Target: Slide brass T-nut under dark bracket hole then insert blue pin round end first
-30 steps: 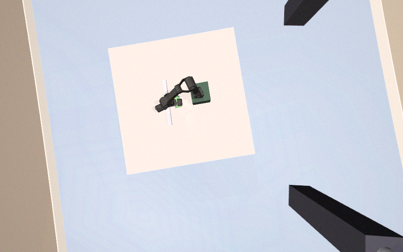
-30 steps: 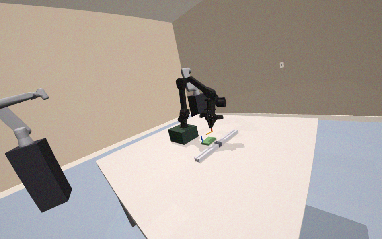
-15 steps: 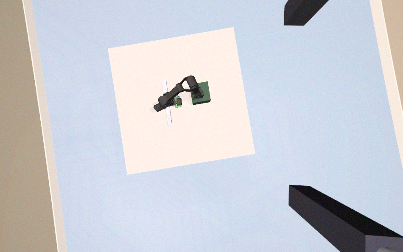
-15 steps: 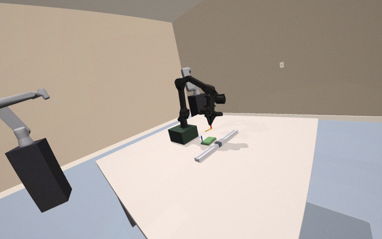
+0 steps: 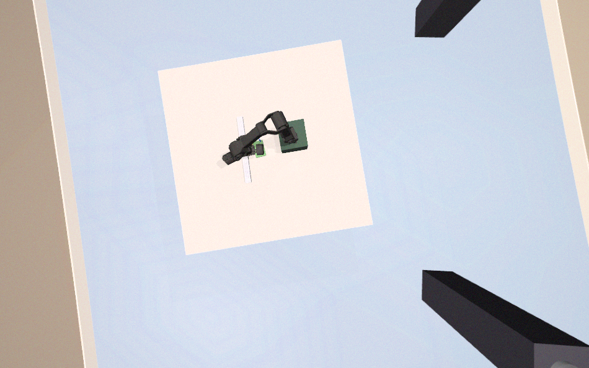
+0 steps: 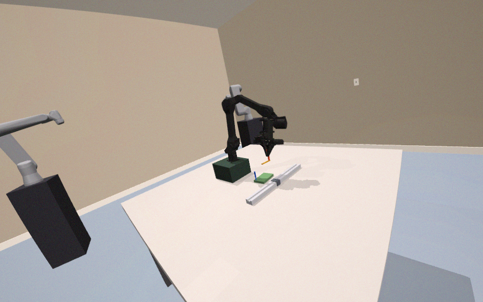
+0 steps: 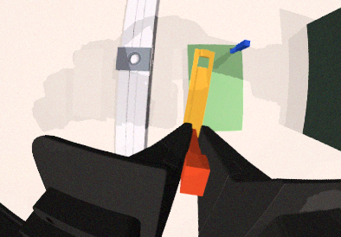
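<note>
Now: the aluminum rail 80 mm ahead of my gripper tip, 40 mm to the right of it and 120 mm below it. Round my gripper tip: brass T-nut: 20 mm to the right; blue pin: 30 mm behind, 80 mm to the right, 110 mm below; green tray: 30 mm behind, 60 mm to the right, 130 mm below.
</note>
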